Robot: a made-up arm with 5 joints.
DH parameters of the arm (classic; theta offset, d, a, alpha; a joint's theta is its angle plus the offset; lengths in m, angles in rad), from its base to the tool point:
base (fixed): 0 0.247 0.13 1.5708
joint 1: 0 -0.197 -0.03 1.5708
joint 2: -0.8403 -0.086 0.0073 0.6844
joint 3: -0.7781 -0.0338 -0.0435 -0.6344
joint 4: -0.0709 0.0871 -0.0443 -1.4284
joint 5: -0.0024 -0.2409 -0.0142 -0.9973
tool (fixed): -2.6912 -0.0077 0 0
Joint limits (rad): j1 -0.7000..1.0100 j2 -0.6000..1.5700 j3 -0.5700..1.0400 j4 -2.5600..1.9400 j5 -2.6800..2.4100
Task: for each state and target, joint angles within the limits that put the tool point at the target. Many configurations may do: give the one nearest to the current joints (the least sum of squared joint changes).
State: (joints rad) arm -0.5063 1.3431 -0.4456 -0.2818 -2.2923
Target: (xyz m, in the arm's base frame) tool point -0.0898 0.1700 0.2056
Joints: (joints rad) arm -0.2676 0.9533 -0.5700 -0.3974 -2.3460
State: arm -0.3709 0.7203 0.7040 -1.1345 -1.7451
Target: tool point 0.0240 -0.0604 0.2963
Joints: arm -0.4884 0.2545 0.2963 -1.5106 -1.7352
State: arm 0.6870 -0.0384 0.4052 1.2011 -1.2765
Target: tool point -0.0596 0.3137 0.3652
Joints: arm -0.0795 -0.0281 -0.0250 0.9225 -1.3841
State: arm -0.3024 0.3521 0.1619 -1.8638 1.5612
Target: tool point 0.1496 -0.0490 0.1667
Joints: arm -0.6870 0.3046 -0.0874 -1.9140 1.4527
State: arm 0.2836 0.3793 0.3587 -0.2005 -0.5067
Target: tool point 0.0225 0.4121 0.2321
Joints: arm 0.5353 1.0703 0.2025 0.3349 -0.4266
